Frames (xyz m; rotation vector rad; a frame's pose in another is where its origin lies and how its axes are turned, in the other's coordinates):
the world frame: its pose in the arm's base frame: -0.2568 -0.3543 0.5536 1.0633 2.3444 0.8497
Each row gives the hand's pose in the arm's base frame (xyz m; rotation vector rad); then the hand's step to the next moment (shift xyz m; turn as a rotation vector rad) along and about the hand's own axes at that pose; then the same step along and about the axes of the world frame.
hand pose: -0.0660 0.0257 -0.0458 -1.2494 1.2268 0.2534
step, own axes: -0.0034 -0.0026 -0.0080 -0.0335 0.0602 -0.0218
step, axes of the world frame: -0.0029 -0.0013 -0.0085 0.0587 -0.0281 -0.0314
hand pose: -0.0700 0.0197 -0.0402 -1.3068 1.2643 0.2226
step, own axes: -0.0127 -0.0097 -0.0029 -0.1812 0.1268 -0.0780
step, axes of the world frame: -0.0019 0.0118 -0.0110 0.1722 -0.0110 -0.1588
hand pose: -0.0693 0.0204 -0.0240 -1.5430 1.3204 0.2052
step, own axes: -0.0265 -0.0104 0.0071 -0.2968 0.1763 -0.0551
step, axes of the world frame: 0.0121 0.0258 -0.0071 0.2873 0.0296 -0.1970
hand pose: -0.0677 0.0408 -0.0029 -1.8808 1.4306 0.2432
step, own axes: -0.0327 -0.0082 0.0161 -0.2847 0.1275 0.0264
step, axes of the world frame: 0.0265 0.0258 0.0051 0.2874 0.0626 -0.1071
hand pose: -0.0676 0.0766 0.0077 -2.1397 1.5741 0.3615
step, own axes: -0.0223 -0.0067 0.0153 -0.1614 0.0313 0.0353
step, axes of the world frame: 0.0217 0.0136 0.0110 0.1552 0.0604 -0.0232
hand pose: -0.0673 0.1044 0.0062 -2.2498 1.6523 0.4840
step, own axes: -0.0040 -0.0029 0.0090 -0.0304 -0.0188 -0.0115
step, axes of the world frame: 0.0066 0.0005 0.0078 0.0109 0.0359 -0.0022
